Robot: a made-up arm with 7 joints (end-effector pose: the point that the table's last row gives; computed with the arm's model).
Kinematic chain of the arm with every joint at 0, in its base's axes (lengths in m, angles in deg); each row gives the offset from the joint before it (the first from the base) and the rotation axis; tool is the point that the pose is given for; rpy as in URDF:
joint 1: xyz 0 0 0.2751 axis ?
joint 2: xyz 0 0 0 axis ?
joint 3: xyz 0 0 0.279 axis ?
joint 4: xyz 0.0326 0 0 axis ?
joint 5: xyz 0.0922 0 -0.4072 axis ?
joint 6: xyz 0 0 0 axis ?
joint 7: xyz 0.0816 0 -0.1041 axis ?
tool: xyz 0 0 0 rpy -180 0 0
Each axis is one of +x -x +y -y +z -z.
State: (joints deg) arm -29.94 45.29 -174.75 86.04 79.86 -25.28 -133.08
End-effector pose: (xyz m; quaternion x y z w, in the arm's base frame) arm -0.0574 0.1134 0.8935 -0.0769 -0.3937 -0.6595 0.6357
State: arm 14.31 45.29 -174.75 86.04 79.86 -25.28 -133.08
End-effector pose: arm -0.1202 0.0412 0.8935 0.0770 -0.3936 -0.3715 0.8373
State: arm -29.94 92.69 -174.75 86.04 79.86 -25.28 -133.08
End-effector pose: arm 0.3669 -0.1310 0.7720 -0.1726 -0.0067 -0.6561 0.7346
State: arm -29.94 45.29 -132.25 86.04 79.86 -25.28 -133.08
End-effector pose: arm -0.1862 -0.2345 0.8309 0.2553 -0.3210 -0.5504 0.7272
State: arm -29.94 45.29 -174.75 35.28 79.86 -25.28 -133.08
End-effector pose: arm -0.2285 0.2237 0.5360 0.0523 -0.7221 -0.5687 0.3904
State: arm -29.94 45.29 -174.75 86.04 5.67 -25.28 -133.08
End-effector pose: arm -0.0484 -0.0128 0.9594 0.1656 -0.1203 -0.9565 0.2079
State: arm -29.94 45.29 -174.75 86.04 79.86 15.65 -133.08
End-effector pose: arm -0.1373 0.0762 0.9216 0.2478 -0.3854 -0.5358 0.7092
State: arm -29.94 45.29 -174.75 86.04 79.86 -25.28 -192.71
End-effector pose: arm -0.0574 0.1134 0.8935 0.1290 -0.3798 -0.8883 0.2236
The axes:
joint 1: +z
joint 2: +y
joint 3: +z
joint 4: -y
joint 5: -z
joint 6: +y
joint 7: -z

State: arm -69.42 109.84 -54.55 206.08 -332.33 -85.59 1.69
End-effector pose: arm 0.3777 -0.4309 0.3013 0.1456 0.1473 0.8977 0.3888
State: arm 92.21 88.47 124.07 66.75 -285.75 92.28 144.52
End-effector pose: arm -0.3636 0.1219 0.6460 0.0799 0.3725 -0.1078 0.9183
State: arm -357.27 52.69 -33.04 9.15 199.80 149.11 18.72
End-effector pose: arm 0.1113 -0.1911 0.0701 -0.0175 0.5435 -0.2925 0.7866
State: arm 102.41 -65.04 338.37 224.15 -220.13 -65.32 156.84
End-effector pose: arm 0.1238 -0.5902 0.2911 -0.2377 0.5372 -0.7056 0.3963
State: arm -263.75 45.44 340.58 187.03 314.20 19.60 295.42
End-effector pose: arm -0.1300 0.4591 0.9271 -0.0383 0.4138 0.8568 0.3052
